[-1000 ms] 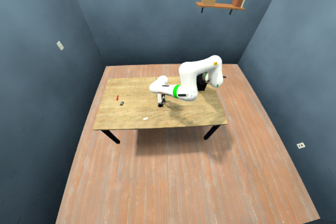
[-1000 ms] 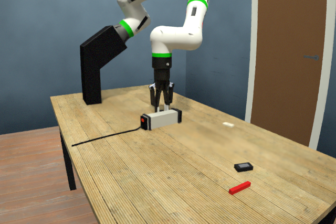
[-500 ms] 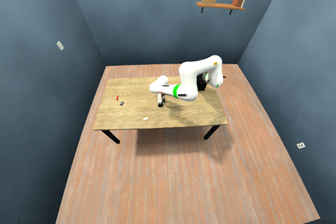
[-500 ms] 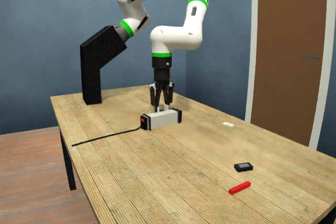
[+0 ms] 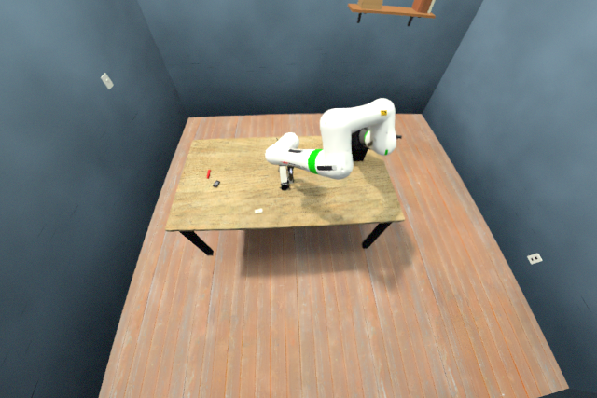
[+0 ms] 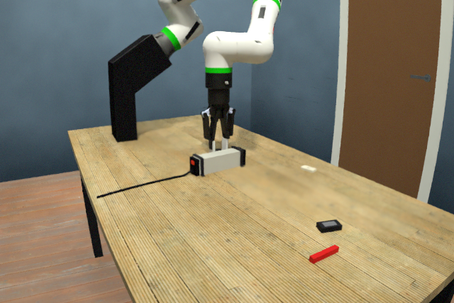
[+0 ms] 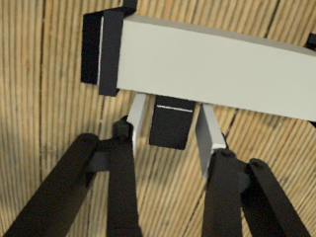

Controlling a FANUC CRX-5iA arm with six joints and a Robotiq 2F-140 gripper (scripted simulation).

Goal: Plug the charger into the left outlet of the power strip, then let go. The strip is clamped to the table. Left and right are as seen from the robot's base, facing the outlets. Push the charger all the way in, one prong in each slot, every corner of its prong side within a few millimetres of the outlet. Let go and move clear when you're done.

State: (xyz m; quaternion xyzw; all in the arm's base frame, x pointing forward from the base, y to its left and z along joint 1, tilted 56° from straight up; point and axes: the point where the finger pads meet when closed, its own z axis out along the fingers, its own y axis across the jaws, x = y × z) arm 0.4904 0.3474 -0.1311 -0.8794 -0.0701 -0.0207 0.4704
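My hand is 10 mm short of the black charger and 30 mm above it.
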